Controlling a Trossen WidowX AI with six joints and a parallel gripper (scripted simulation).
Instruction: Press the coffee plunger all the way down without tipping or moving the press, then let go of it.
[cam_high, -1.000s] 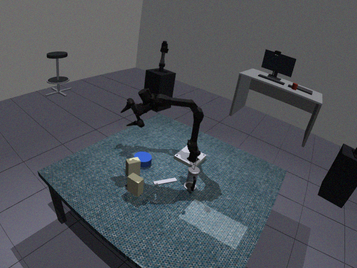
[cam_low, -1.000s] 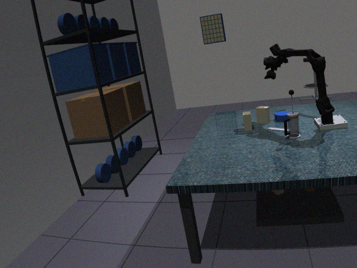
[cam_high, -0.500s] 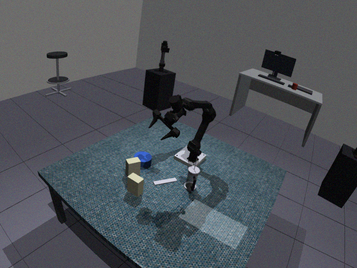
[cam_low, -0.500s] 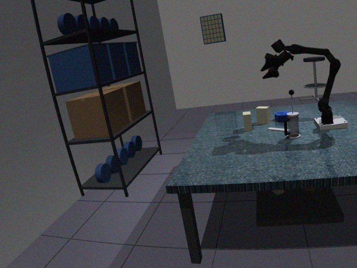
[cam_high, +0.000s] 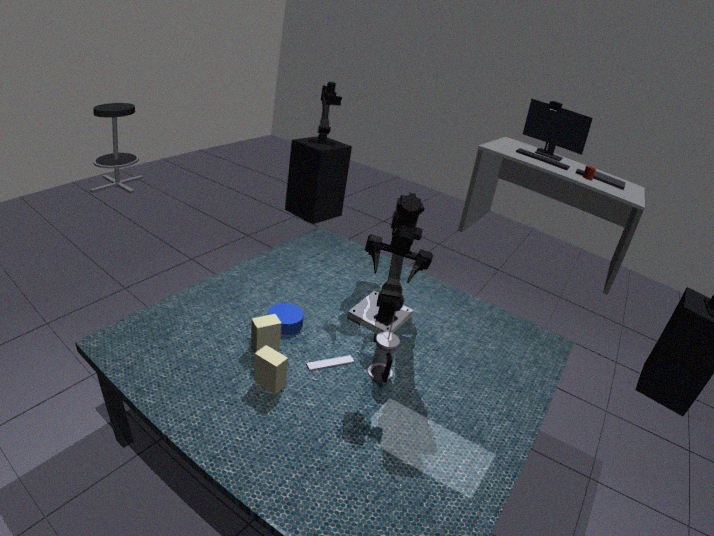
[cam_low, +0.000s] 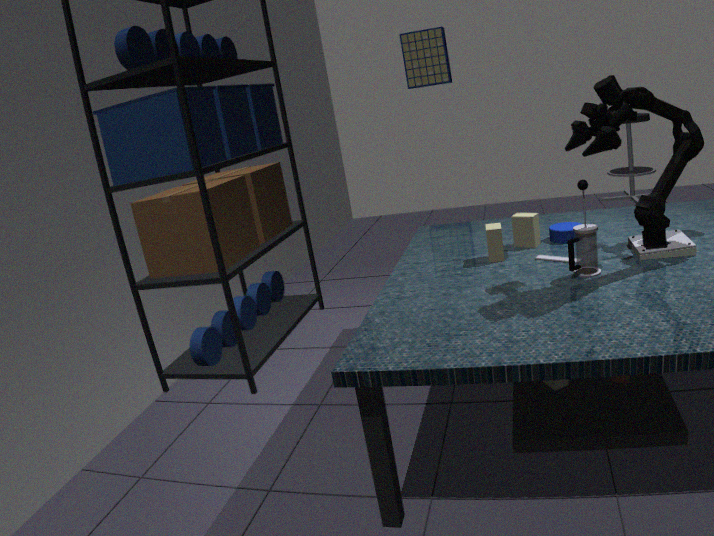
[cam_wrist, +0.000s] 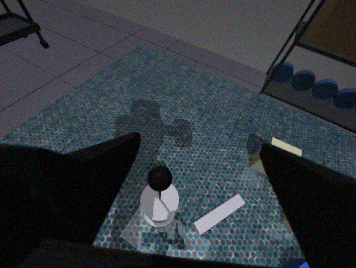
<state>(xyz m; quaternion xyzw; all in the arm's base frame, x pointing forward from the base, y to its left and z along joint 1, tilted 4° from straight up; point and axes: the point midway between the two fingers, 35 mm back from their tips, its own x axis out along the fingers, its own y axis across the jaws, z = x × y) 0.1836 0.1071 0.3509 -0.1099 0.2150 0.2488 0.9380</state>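
The coffee press is 22 cm below my gripper tip, 4 cm to the left of it and 1 cm behind it.
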